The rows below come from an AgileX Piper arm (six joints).
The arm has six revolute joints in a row. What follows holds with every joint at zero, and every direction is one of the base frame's. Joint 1 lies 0.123 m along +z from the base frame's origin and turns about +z. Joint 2 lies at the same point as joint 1 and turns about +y. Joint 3 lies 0.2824 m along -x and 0.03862 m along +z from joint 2 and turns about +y. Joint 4 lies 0.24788 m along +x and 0.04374 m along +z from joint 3 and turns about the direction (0.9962, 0, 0.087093). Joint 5 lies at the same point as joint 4 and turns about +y. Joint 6 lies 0.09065 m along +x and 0.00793 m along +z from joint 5 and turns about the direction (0.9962, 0, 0.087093). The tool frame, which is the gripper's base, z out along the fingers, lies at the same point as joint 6; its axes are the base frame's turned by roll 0, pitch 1.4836 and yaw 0 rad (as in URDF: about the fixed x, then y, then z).
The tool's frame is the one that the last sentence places.
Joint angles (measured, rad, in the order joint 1, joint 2, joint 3, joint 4, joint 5, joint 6), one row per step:
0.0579, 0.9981, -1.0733, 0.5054, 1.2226, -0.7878
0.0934, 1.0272, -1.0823, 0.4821, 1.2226, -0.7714
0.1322, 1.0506, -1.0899, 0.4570, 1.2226, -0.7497
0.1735, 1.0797, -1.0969, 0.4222, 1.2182, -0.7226
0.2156, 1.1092, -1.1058, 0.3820, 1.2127, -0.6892
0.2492, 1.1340, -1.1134, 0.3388, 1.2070, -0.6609
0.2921, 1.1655, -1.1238, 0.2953, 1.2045, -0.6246
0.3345, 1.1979, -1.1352, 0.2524, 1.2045, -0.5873
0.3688, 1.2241, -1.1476, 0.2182, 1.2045, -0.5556
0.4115, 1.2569, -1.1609, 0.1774, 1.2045, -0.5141
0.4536, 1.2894, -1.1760, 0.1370, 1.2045, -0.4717
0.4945, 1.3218, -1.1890, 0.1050, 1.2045, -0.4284
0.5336, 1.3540, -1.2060, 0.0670, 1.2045, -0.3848
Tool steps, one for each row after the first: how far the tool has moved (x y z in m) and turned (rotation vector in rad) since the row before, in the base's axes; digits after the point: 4 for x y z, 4 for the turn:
0.0057, 0.0047, -0.0033, -0.0175, 0.0262, 0.0194
0.0039, 0.0054, -0.0029, -0.0178, 0.0232, 0.0184
0.0054, 0.0057, -0.0044, -0.0266, 0.0252, 0.0136
0.0054, 0.0060, -0.0042, -0.0304, 0.0223, 0.0086
0.0048, 0.0044, -0.0038, -0.0351, 0.0135, 0.0044
0.0052, 0.0069, -0.0046, -0.0354, 0.0206, 0.0082
0.0049, 0.0074, -0.0047, -0.0363, 0.0202, 0.0079
0.0038, 0.0065, -0.0029, -0.0281, 0.0117, 0.0051
0.0043, 0.0086, -0.0044, -0.0343, 0.0152, 0.0047
0.0040, 0.0091, -0.0040, -0.0334, 0.0106, 0.0034
0.0032, 0.0098, -0.0046, -0.0270, 0.0134, 0.0014
0.0034, 0.0095, -0.0036, -0.0305, 0.0042, -0.0002

